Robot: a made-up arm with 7 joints.
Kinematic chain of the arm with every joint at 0, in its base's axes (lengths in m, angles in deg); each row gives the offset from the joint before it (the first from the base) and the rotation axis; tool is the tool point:
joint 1: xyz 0 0 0.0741 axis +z
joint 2: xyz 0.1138 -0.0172 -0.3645 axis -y
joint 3: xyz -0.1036 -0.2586 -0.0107 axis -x
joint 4: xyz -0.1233 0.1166 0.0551 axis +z
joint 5: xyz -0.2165 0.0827 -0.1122 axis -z
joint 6: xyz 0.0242 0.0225 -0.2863 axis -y
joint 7: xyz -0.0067 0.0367 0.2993 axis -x
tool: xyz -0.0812 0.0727 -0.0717
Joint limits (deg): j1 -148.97..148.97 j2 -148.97..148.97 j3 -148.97..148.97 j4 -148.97..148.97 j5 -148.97..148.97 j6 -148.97..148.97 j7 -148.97..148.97
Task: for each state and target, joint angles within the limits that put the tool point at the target. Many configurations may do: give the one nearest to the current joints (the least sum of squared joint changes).
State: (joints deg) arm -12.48 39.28 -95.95 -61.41 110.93 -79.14 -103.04
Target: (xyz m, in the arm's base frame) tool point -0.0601 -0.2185 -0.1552
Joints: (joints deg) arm 11.01 16.66 -61.23 -77.55 86.87 -11.46 -85.77
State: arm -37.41 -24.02 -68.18 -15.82 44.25 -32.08 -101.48
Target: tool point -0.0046 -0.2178 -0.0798
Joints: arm -21.07 -38.98 -69.01 -18.86 31.25 -45.12 -97.16
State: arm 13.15 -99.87 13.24 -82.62 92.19 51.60 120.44
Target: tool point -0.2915 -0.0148 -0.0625
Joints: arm 15.19 -116.11 24.45 -67.61 85.73 56.25 117.26
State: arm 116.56 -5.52 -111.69 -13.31 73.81 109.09 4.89
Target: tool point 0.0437 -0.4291 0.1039
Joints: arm 107.51 14.05 -106.55 1.33 58.63 108.34 3.23
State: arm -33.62 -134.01 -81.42 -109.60 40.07 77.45 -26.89
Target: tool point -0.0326 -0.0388 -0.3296
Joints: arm -27.27 -140.62 -80.02 -128.56 74.81 47.32 -23.92
